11 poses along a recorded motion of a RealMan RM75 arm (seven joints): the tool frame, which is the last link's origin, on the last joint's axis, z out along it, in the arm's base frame.
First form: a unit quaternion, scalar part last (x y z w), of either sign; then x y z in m.
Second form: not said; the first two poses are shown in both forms.
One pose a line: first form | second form
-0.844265 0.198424 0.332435 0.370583 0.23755 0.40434 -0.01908 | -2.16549 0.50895 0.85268 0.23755 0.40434 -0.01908
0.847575 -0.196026 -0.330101 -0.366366 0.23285 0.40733 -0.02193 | -2.17834 0.50380 0.84839 0.23285 0.40733 -0.02193
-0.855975 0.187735 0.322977 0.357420 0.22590 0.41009 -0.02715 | -2.20934 0.48456 0.83363 0.22590 0.41009 -0.02715
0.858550 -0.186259 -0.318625 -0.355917 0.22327 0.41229 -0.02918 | -2.21758 0.48110 0.82299 0.22327 0.41229 -0.02918
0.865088 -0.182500 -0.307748 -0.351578 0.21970 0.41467 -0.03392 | -2.23913 0.47237 0.79655 0.21970 0.41467 -0.03392
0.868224 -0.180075 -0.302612 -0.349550 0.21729 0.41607 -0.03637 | -2.24944 0.46655 0.78402 0.21729 0.41607 -0.03637
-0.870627 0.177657 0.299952 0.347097 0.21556 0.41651 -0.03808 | -2.25833 0.46083 0.77805 0.21556 0.41651 -0.03808
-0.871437 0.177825 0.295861 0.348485 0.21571 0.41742 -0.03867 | -2.25892 0.46095 0.76692 0.21571 0.41742 -0.03867
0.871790 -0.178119 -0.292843 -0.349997 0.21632 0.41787 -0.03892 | -2.25819 0.46138 0.75855 0.21632 0.41787 -0.03892
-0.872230 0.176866 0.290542 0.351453 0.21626 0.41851 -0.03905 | -2.25775 0.45781 0.75206 0.21626 0.41851 -0.03905
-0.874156 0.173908 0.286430 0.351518 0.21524 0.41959 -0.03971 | -2.26266 0.45014 0.74139 0.21524 0.41959 -0.03971
